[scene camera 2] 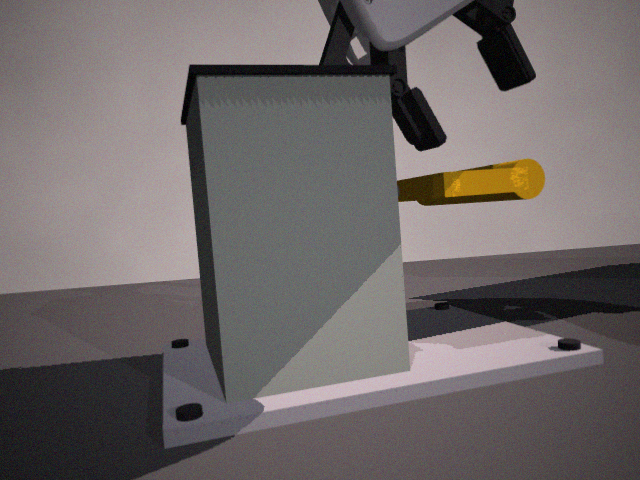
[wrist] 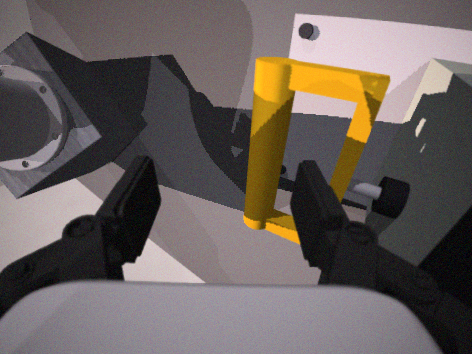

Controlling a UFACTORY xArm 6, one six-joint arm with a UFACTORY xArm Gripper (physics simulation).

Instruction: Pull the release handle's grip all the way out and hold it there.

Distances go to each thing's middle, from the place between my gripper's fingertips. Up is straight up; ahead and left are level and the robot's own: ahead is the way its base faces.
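With the pale base plate (scene camera 2: 450,349) as my reference, I find that my hand is 3 cm to the right of it, 9 cm short of it and 15 cm above it.
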